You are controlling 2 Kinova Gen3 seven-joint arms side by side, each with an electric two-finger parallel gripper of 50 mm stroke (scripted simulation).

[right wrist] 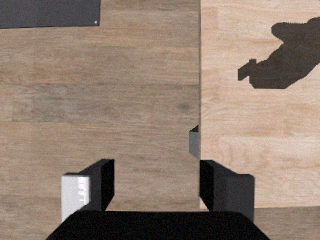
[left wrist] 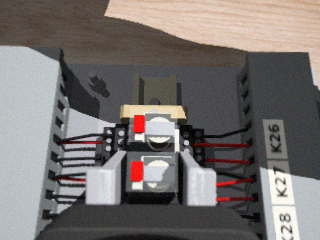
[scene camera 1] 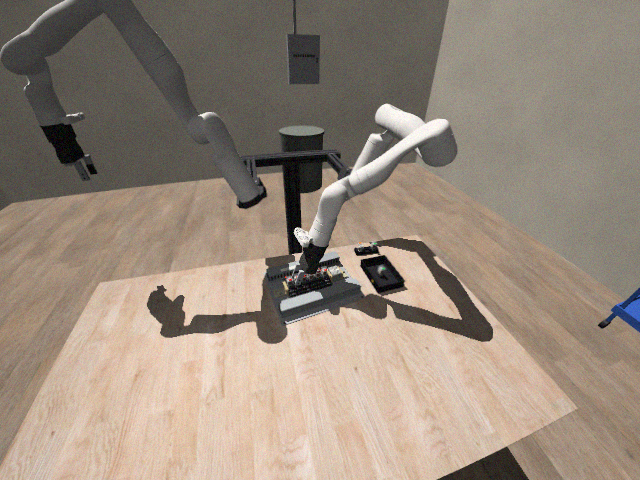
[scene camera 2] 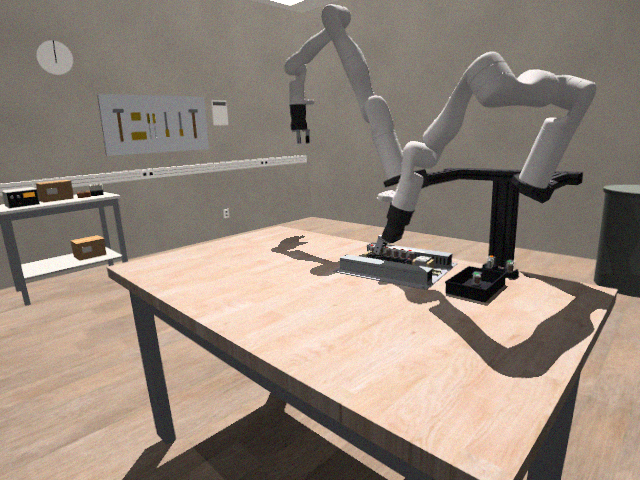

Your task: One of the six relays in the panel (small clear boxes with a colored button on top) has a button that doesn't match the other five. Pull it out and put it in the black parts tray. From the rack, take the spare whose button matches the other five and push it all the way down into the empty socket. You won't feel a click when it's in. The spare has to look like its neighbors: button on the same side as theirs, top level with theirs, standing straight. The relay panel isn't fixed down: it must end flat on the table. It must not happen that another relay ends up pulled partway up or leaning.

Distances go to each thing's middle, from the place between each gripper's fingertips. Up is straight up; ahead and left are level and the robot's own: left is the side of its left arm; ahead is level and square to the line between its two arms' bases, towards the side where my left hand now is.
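The relay panel (scene camera 1: 313,298) is 6 cm to the left of my left hand (scene camera 2: 378,252) and 4 cm below it. Counted from that same left hand, the black parts tray (scene camera 2: 452,286) is 34 cm to the left, 5 cm ahead and 4 cm below. My right hand (scene camera 1: 90,177) is 400 mm above the relay panel, 690 mm to the right of it and 350 mm short of it, while the black parts tray is 400 mm ahead of my right hand, 960 mm to the left of it and 410 mm below it. Going by its middle, the relay panel is nearer to my left hand than to my right hand.
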